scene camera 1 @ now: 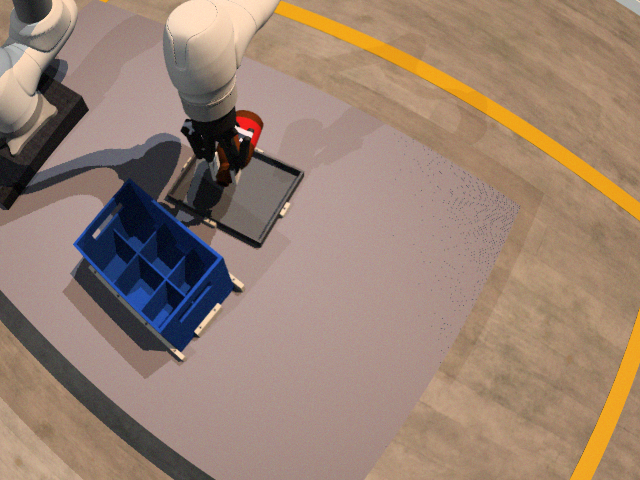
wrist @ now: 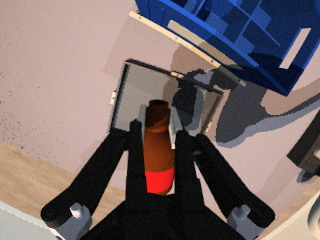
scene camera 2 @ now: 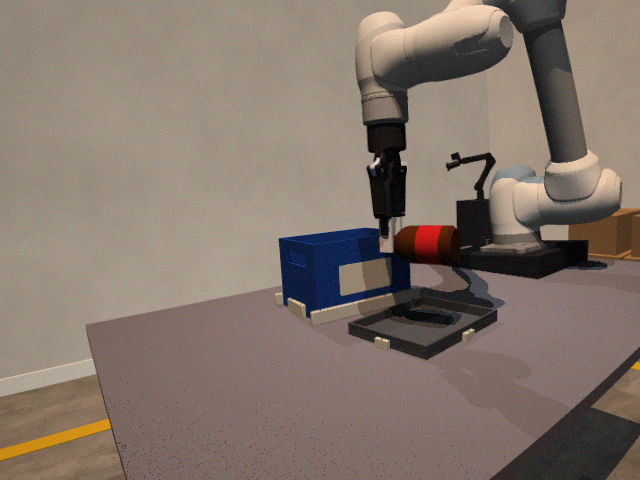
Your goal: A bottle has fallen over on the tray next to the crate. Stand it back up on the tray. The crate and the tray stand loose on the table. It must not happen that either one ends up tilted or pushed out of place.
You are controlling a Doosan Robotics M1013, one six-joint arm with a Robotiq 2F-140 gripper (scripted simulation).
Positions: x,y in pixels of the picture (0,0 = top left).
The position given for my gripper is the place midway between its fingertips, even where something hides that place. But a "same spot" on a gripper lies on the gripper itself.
my gripper: scene camera 1 226,176; wrist; scene camera 2
bottle: scene camera 1 247,119; wrist 158,154; scene camera 2 421,244
blue crate: scene camera 1; wrist 267,39; scene camera 2
same spot on my gripper: (scene camera 2: 395,189) = (wrist: 175,182)
same spot on blue crate: (scene camera 2: 335,268) = (scene camera 1: 205,254)
